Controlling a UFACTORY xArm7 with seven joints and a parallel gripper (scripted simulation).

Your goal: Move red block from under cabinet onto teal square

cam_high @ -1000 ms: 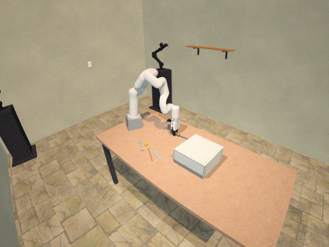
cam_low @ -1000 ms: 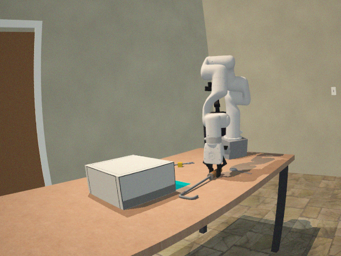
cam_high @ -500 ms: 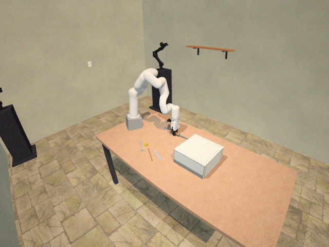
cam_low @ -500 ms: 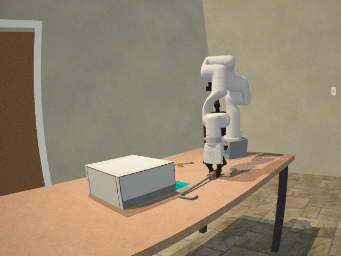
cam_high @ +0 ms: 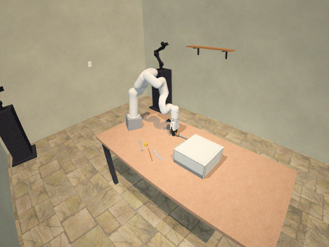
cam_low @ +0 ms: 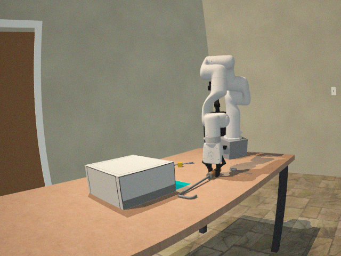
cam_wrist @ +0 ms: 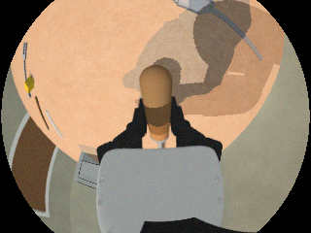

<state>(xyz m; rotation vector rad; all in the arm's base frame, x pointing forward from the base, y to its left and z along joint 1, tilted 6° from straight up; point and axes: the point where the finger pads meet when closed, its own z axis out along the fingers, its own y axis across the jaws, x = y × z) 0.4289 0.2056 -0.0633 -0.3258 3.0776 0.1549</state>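
My hand is 31 cm to the left of the yellow cube, 5 cm past it and 1 cm above it. Round my hand: teal square: 20 cm ahead, 7 cm to the right, 2 cm below; spoon: 14 cm behind, 4 cm to the left, 2 cm below; long tool: 12 cm ahead, 6 cm to the left, 1 cm below.
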